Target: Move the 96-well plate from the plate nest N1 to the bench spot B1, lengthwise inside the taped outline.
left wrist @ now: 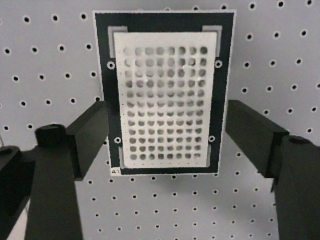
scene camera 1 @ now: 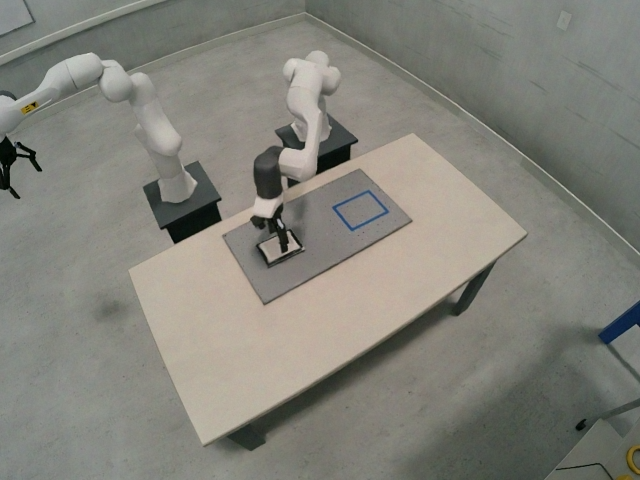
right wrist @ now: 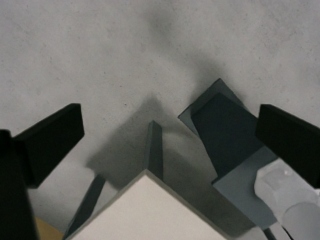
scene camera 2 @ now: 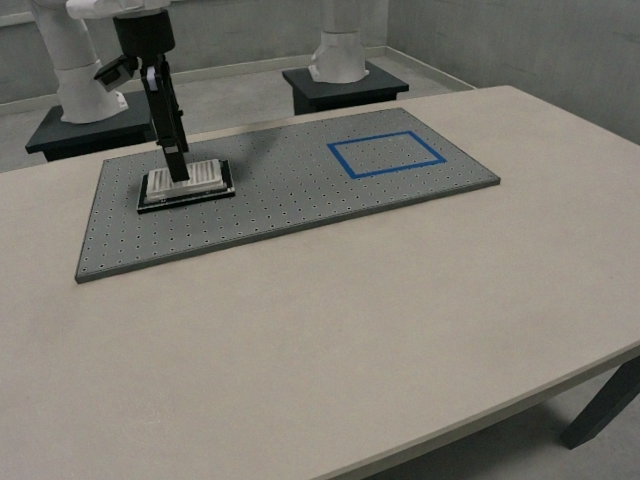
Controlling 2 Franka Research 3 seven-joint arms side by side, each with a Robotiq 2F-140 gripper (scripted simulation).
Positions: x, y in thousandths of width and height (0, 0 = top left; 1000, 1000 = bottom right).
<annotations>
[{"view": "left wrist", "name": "my left gripper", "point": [523, 485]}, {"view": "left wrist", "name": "white 96-well plate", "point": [517, 506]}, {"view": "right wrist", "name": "my right gripper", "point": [533, 498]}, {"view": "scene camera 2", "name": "my left gripper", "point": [284, 345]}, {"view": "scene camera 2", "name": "white 96-well plate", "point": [321, 366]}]
</annotations>
